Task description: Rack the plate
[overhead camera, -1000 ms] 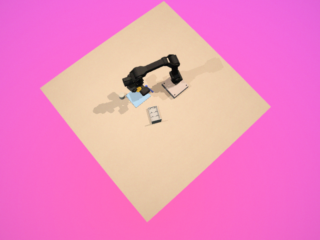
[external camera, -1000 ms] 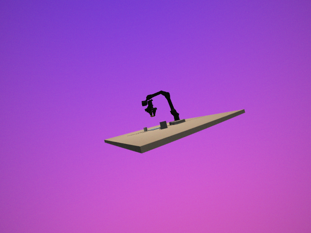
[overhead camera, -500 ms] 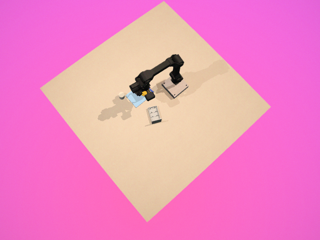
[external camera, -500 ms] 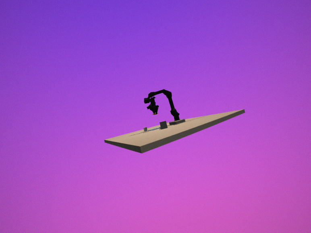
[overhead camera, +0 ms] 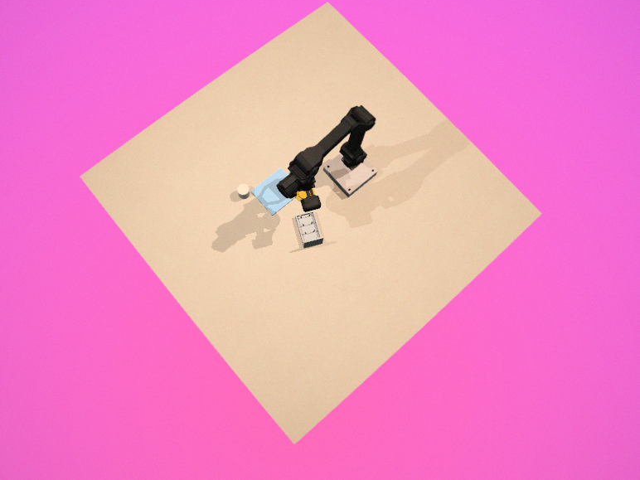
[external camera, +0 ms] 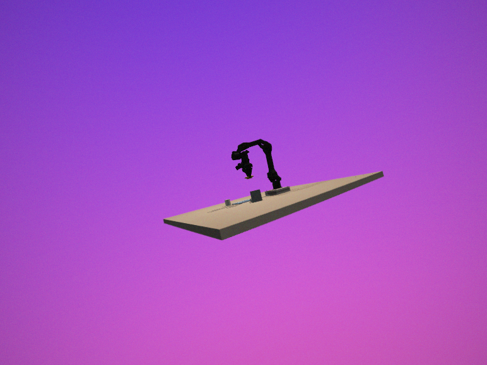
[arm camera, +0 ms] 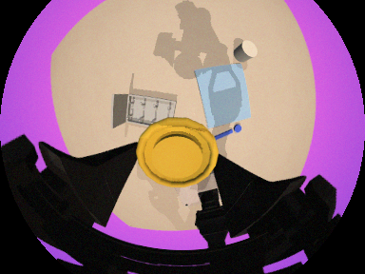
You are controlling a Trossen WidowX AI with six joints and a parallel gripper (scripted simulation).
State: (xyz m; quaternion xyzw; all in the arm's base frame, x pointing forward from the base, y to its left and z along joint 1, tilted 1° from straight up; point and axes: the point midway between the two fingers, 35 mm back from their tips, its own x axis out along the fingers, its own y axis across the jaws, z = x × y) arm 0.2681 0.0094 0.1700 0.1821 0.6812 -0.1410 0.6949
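The grey dish rack is 4 cm ahead of my gripper tip, 7 cm to the left of it and 15 cm below it. The rest, counted from my gripper tip: yellow plate 1 cm above; light blue mat 3 cm ahead, 12 cm to the right, 17 cm below; blue spoon 7 cm behind, 12 cm to the right, 17 cm below.
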